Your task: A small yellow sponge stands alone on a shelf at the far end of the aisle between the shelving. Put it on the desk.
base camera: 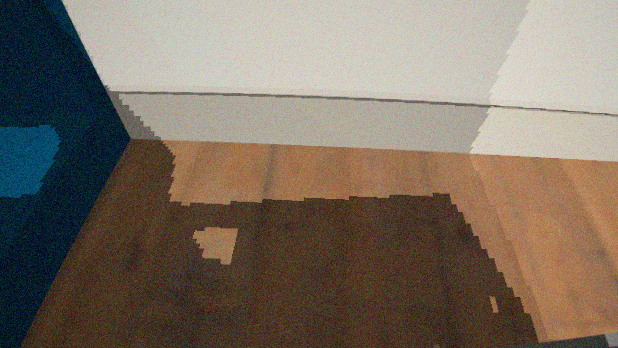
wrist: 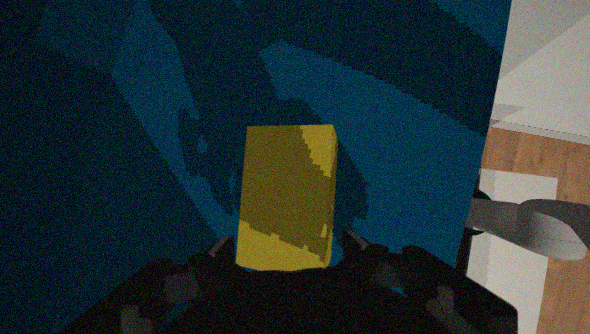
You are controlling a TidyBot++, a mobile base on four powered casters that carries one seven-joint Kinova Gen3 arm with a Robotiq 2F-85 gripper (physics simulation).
Scene:
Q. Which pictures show the yellow sponge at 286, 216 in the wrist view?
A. The wrist view only.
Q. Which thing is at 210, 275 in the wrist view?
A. The gripper.

